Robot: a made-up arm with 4 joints.
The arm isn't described. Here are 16 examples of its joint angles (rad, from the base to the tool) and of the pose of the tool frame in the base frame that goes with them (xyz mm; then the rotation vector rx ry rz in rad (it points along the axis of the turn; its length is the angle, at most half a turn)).
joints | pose
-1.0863 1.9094 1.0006 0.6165 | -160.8 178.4 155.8 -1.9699 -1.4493 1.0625
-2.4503 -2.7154 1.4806 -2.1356 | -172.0 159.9 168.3 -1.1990 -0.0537 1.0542
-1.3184 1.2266 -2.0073 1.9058 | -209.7 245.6 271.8 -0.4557 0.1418 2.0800
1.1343 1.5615 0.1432 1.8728 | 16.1 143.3 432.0 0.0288 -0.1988 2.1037
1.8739 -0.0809 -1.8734 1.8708 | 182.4 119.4 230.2 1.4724 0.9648 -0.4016
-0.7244 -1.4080 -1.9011 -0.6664 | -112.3 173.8 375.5 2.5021 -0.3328 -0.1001
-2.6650 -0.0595 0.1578 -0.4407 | -77.8 301.7 82.8 0.5819 -2.3796 0.0176
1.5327 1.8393 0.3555 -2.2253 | 134.9 109.1 307.7 0.7062 2.1676 -1.4959
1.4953 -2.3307 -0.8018 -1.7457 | 110.6 114.5 294.9 -0.0608 1.7719 1.8613
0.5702 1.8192 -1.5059 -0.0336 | 66.1 257.8 432.6 0.6104 2.3425 0.9161
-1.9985 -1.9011 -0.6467 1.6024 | -205.3 284.6 262.3 0.3093 -1.7774 -0.8059
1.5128 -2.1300 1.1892 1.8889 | 21.1 143.5 188.9 0.4322 -2.3849 0.0144
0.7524 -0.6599 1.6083 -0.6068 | 137.0 204.1 242.3 -1.7511 -0.0112 -1.2347
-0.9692 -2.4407 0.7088 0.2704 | -108.7 113.9 395.3 0.8548 0.1476 -2.8194
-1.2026 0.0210 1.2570 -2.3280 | -140.8 309.8 237.3 1.6357 -2.1501 -0.3504
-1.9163 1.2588 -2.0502 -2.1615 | -79.9 199.4 178.1 0.7074 0.6838 -1.6343
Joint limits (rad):
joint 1: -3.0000..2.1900
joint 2: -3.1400..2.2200
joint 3: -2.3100..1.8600
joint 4: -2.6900..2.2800
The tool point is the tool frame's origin. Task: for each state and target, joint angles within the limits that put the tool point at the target. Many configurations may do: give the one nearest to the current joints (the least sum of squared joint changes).
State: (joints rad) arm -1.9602 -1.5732 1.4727 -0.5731
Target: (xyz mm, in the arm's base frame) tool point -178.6 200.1 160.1
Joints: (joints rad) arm -2.7574 -1.5809 1.1741 -0.8879
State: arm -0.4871 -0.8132 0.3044 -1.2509
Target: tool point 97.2 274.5 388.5
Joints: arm 0.0716 -0.4211 0.4988 -0.7398
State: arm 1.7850 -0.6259 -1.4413 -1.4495
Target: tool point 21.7 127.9 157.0
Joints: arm 2.1900 -0.6279 -2.0507 -1.1566
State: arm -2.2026 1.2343 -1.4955 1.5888
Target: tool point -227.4 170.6 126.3
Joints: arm -1.8138 1.9984 -0.9803 1.3793
